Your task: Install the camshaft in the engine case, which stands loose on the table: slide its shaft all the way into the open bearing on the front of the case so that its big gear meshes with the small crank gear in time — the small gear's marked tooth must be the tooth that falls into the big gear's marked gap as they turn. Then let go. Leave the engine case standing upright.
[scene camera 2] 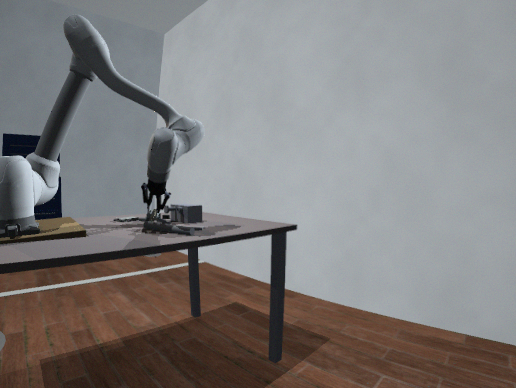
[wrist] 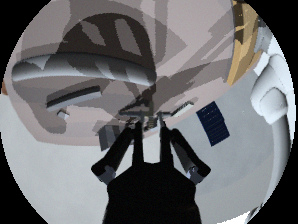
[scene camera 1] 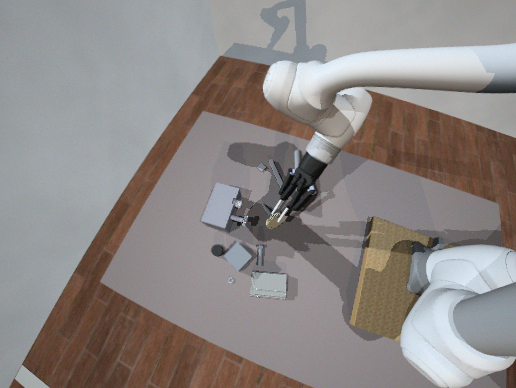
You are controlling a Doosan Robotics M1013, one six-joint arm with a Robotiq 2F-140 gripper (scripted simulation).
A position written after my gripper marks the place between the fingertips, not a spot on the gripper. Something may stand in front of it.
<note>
I see my gripper (scene camera 1: 277, 217), a grey engine case (scene camera 1: 224, 201) and a pale plate (scene camera 1: 269, 285).
My gripper shows as well in the wrist view (wrist: 151, 117).
</note>
